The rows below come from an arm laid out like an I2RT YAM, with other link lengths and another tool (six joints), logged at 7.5 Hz.
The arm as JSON. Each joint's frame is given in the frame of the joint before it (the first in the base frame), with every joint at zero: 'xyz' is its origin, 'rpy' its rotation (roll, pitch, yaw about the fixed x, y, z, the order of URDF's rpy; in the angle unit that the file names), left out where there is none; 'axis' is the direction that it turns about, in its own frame. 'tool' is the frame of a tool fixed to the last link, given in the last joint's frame.
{
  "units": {
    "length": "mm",
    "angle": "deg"
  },
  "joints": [
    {
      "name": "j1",
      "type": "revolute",
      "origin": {
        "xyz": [
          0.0,
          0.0,
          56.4
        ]
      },
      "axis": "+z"
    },
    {
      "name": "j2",
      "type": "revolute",
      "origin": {
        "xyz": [
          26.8,
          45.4,
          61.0
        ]
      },
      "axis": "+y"
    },
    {
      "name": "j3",
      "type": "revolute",
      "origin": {
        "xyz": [
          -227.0,
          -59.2,
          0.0
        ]
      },
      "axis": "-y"
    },
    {
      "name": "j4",
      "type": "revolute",
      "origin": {
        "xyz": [
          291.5,
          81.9,
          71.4
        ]
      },
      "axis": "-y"
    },
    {
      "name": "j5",
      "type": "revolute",
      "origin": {
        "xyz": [
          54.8,
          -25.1,
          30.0
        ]
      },
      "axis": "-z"
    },
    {
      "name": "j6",
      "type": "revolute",
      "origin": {
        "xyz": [
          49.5,
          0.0,
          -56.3
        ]
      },
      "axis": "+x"
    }
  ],
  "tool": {
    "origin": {
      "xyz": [
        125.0,
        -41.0,
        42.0
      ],
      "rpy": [
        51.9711,
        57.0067,
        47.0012
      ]
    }
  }
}
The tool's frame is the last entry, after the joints.
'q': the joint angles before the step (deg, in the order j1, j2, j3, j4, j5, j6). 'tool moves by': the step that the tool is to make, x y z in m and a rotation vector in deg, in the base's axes. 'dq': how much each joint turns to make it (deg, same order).
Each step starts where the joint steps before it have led.
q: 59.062, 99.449, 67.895, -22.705, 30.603, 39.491
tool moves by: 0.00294, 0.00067, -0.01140, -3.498, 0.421, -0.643
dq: 0.155, 3.823, 2.332, -1.640, 1.633, -0.170
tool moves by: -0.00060, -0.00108, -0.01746, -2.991, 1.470, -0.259
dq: 0.108, 3.305, 1.137, -1.268, 0.416, 0.212
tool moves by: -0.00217, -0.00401, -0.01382, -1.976, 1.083, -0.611
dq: 0.089, 1.988, 0.087, -0.728, 0.393, 0.695
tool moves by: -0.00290, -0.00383, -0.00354, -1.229, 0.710, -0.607
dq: 0.175, 0.545, 0.224, -1.557, 0.349, 0.837
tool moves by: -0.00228, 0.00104, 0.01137, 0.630, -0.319, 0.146
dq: 0.350, -1.576, 0.262, -1.267, 0.048, 0.243
